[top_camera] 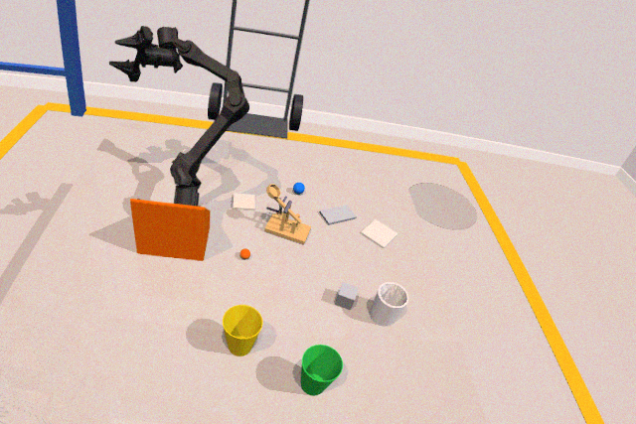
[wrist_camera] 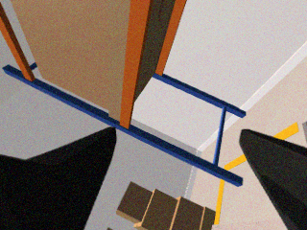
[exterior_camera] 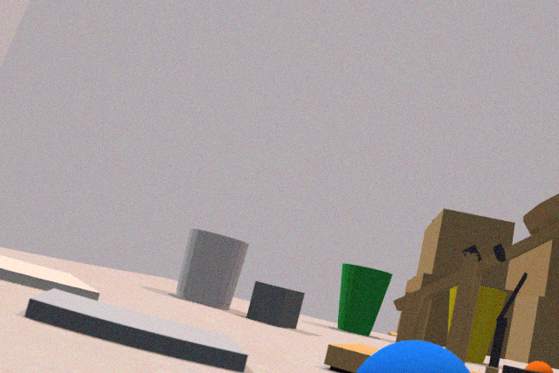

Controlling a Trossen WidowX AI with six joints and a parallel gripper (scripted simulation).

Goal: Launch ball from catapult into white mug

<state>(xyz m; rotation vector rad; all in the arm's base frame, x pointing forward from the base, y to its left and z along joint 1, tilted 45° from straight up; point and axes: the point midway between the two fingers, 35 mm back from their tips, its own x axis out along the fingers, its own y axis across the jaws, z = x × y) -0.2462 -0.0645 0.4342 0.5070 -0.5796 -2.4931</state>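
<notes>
My gripper tip is now 590 mm short of the wooden catapult, 110 mm to the left of it and 410 mm above it. Round my gripper tip: orange ball: 490 mm ahead, 280 mm to the right, 470 mm below; then yellow cup: 510 mm ahead, 590 mm to the right, 460 mm below; then blue ball: 650 mm ahead, 80 mm to the left, 460 mm below.
</notes>
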